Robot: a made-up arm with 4 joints.
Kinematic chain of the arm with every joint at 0, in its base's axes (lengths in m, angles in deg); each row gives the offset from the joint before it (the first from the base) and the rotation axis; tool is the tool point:
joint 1: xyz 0 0 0.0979 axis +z
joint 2: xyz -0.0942 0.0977 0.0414 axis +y
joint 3: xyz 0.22 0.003 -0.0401 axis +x
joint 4: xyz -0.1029 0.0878 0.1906 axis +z
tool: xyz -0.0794 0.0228 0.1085
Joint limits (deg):
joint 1: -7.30..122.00
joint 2: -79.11..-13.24
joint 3: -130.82..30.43
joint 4: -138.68..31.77
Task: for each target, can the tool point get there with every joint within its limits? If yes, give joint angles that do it. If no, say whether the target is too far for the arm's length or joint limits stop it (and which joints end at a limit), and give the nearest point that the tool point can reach.
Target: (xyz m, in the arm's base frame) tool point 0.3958 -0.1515 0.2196
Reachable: no: joint limits stop it (at a limit: joint 1, joint 2, joint 3, joint 4) | nearest point 0.1720 -0.2858 0.2236 | short by 0.261 m
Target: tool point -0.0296 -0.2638 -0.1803
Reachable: no: joint limits stop it (at a limit: joint 1, joint 2, joint 3) | nearest point -0.2270 -0.1271 -0.1576 | short by 0.241 m
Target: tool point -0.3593 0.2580 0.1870
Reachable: yes | joints 53.01 -55.35 -61.48 -52.66
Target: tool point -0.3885 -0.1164 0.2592
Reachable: yes | joints 88.69 -35.43 -38.40 -11.98
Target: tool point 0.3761 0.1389 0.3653
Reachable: no: joint limits stop it (at a limit: joint 1, joint 2, joint 3) | nearest point 0.3001 0.2029 0.2578 | short by 0.146 m
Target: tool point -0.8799 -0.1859 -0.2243
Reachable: no: too far | nearest point -0.4089 -0.0864 -0.0137 | short by 0.525 m
